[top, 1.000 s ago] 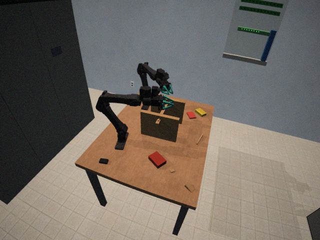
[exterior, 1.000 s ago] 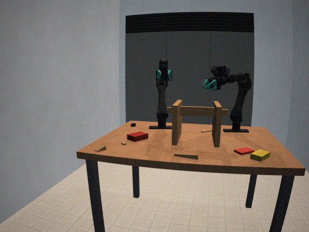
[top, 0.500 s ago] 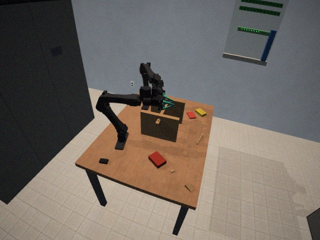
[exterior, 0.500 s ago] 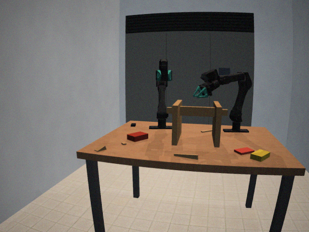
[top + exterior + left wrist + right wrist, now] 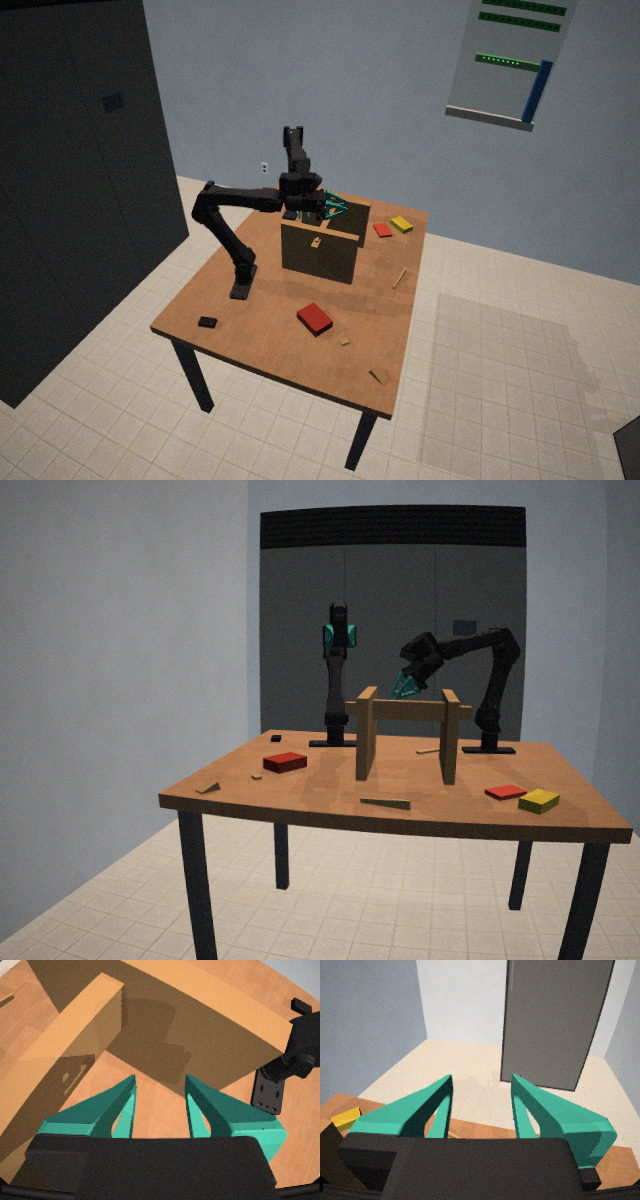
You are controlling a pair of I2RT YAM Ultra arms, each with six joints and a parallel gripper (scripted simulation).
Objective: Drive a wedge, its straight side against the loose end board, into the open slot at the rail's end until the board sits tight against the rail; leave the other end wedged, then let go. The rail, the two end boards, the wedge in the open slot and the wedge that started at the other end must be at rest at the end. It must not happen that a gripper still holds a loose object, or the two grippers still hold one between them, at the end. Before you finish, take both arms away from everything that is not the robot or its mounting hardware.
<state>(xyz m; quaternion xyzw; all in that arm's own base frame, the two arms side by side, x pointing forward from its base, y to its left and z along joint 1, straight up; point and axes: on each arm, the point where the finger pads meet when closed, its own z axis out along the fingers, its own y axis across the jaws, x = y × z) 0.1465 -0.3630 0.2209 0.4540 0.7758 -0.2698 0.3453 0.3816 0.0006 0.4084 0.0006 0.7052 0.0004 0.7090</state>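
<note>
Right now the rail is 9 cm ahead of my left hand, 4 cm to the left of it and 4 cm below it. Also, from my left hand: chip: 29 cm ahead, 38 cm to the right, 22 cm below; black block: 21 cm behind, 47 cm to the right, 21 cm below; flat red block: 31 cm ahead, 33 cm to the left, 21 cm below.
</note>
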